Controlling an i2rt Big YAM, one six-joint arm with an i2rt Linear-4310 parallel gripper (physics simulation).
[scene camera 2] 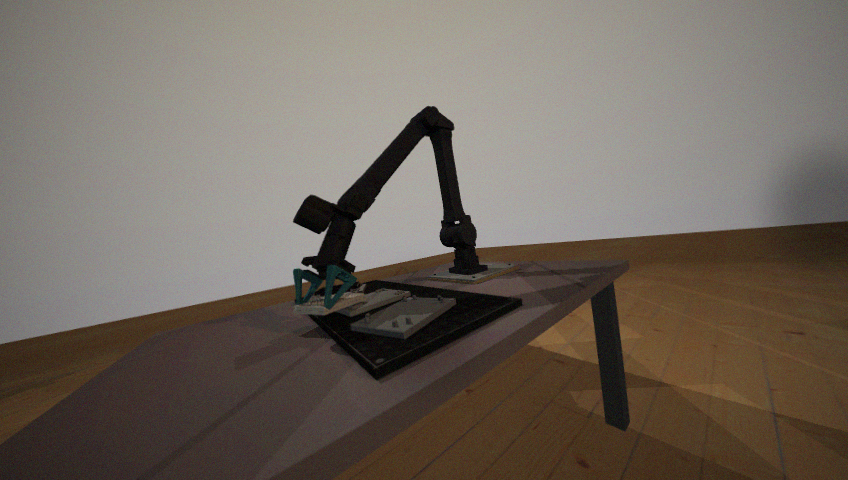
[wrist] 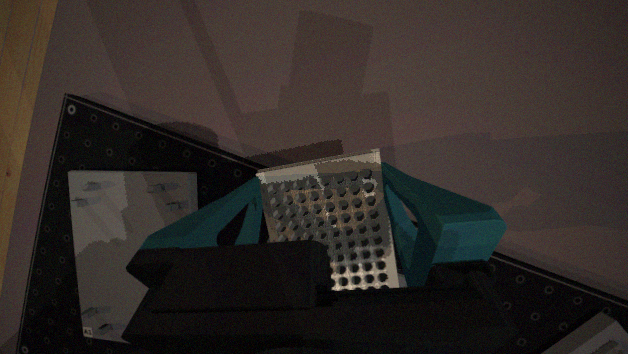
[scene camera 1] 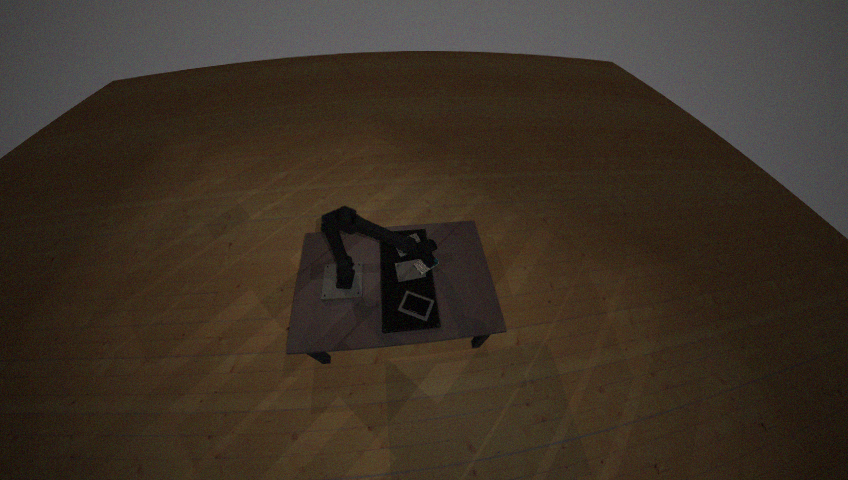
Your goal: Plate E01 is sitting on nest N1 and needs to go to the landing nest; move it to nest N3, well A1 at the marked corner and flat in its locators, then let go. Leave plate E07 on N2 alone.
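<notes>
Plate E01 (scene camera 1: 421,267) (scene camera 2: 321,309) (wrist: 340,220), pale with rows of wells, is between the teal fingers of my gripper (scene camera 2: 313,304) (wrist: 318,177), which is shut on it by its two sides. It is low over the table-edge side of the pale middle nest (scene camera 1: 407,273) (scene camera 2: 380,301); touching or apart cannot be told. The plate looks slightly tilted. Its A1 corner cannot be made out. Dark plate E07 (scene camera 1: 416,305) sits in its pale frame-like nest (scene camera 1: 411,314) at one end. The nest numbers are not readable.
A pale nest (scene camera 2: 416,310) (wrist: 102,220) with raised locators, vacant, lies at the other end; an A1 tag shows at its corner in the wrist view. All nests are on the black board (scene camera 1: 392,324) (scene camera 2: 487,304). The arm's base plate (scene camera 1: 328,288) stands beside it.
</notes>
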